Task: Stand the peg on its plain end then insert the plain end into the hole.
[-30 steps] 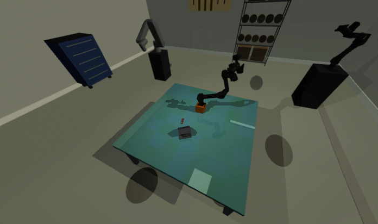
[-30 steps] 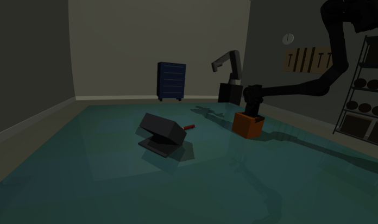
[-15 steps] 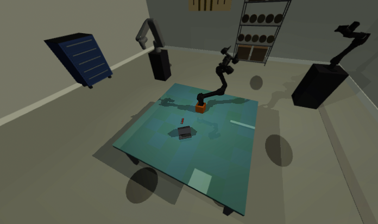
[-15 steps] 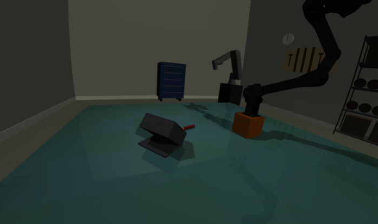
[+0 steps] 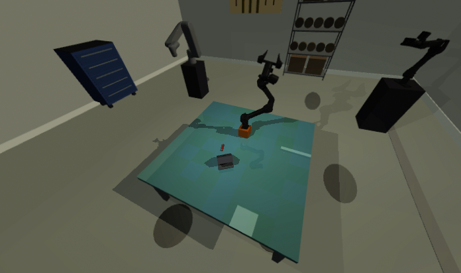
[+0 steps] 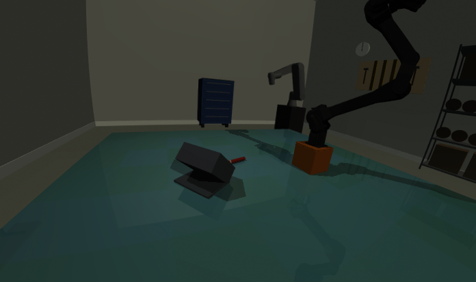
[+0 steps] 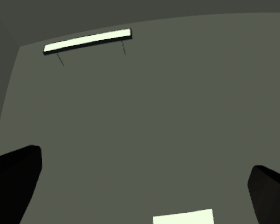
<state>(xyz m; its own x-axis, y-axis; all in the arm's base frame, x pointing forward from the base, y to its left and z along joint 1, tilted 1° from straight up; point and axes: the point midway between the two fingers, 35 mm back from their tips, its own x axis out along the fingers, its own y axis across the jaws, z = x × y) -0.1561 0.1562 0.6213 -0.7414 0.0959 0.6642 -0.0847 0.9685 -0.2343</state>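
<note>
My gripper tip is now 740 mm above the red peg, 470 mm short of it and 290 mm to the left of it. Also, from my gripper tip: dark sloped panel: 690 mm below, 600 mm ahead, 200 mm to the right.
</note>
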